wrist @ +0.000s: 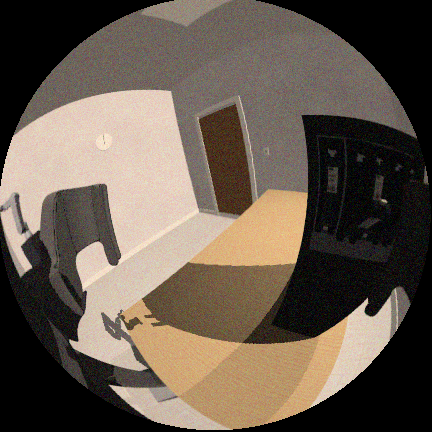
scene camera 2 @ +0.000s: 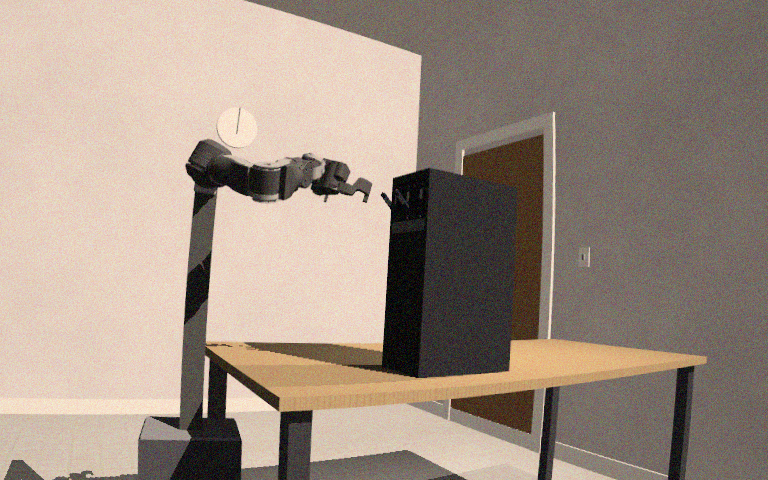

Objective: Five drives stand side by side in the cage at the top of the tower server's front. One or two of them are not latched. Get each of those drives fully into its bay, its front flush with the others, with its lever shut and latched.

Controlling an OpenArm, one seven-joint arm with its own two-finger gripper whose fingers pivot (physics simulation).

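Note:
The black tower server (scene camera 2: 468, 271) (wrist: 325, 280) stands on the table, with its drive cage at the top of its front. In the wrist view the leftmost drive (wrist: 332, 192) stands upright with a pale label, and another labelled drive (wrist: 378, 187) shows farther right. The drives between and beyond are too dark to tell apart. An open lever (scene camera 2: 386, 199) juts forward and up from the cage front in the scene view; which drive bears it I cannot tell. My gripper (scene camera 2: 346, 199) (wrist: 216, 245) is open and empty, in front of the cage and apart from it. Its right finger hides part of the cage in the wrist view.
The wooden table (scene camera 2: 334, 390) (wrist: 240, 245) carries the tower. The arm's post (scene camera 2: 195, 316) stands at the table's left end. A door (scene camera 2: 526, 226) (wrist: 227, 160) is in the wall behind, and a round clock (scene camera 2: 236, 127) (wrist: 104, 142) hangs on the pale wall.

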